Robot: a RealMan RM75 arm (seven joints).
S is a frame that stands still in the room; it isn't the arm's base.
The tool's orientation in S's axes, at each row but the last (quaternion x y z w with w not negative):
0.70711, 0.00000, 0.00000, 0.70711
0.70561, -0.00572, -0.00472, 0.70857
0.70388, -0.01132, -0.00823, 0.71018
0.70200, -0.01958, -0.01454, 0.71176
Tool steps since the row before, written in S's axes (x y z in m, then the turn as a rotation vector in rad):
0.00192, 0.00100, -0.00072, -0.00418, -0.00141, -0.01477
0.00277, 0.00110, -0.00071, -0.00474, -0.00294, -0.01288
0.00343, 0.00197, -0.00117, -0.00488, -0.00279, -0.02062
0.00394, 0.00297, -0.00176, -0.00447, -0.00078, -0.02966
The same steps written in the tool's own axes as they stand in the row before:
0.00192, -0.00072, -0.00100, -0.00418, -0.01477, 0.00141
0.00275, -0.00071, -0.00114, -0.00471, -0.01289, 0.00296
0.00337, -0.00117, -0.00207, -0.00489, -0.02062, 0.00274
0.00378, -0.00175, -0.00318, -0.00465, -0.02964, 0.00059

